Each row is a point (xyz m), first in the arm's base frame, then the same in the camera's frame.
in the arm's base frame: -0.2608 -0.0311 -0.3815
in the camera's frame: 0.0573 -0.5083 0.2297
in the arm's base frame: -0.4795 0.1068 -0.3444
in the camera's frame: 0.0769 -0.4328 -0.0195
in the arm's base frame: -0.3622 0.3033 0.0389
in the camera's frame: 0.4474 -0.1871 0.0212
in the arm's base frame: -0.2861 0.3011 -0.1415
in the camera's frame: 0.4045 -0.3750 0.0557
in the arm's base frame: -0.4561 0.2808 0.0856
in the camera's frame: 0.4059 -0.1052 -0.0341
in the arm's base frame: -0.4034 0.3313 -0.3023
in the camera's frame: 0.3041 -0.4837 -0.0808
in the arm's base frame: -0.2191 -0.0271 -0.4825
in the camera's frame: 0.0369 -0.6146 0.2453
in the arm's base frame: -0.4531 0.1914 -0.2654
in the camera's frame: 0.1884 -0.3949 -0.0347
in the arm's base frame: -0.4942 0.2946 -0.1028
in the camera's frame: 0.3182 -0.2629 -0.1018
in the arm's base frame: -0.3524 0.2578 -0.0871
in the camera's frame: 0.3631 -0.2907 0.0357
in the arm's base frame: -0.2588 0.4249 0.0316
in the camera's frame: 0.5869 -0.2642 0.0334
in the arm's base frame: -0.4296 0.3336 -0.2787
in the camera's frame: 0.3036 -0.4537 -0.0995
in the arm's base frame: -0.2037 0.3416 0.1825
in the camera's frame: 0.6128 -0.1274 0.1489
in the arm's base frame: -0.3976 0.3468 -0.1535
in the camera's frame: 0.3823 -0.3574 -0.0620
